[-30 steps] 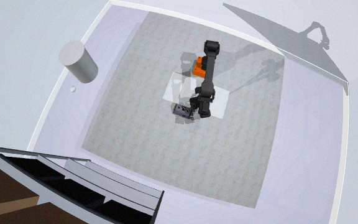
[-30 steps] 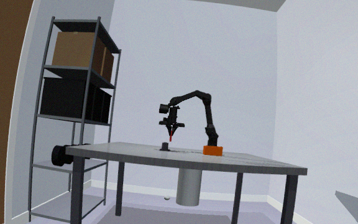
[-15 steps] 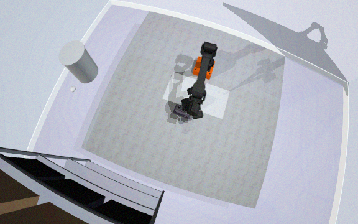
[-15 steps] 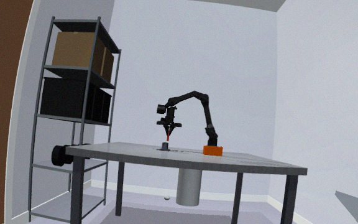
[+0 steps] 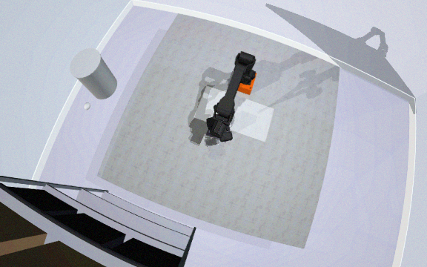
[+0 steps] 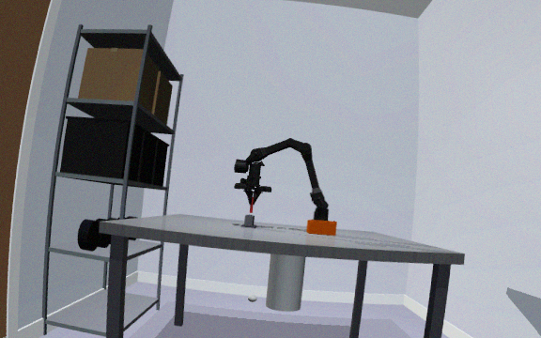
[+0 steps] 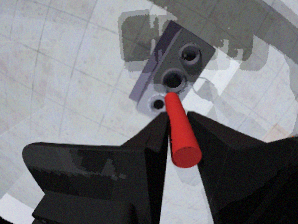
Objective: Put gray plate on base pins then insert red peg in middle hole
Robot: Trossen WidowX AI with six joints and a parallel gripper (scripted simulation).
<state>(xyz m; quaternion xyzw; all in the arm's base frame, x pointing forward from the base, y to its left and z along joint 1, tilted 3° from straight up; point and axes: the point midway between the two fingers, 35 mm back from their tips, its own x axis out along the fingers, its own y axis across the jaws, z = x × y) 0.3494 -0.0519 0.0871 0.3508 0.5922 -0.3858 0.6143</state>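
The gray plate lies 70 mm below my gripper tip and 10 mm to the right of it. Also, from my gripper tip: red peg (right at my gripper tip); dark base (100 mm below, 10 mm to the right).
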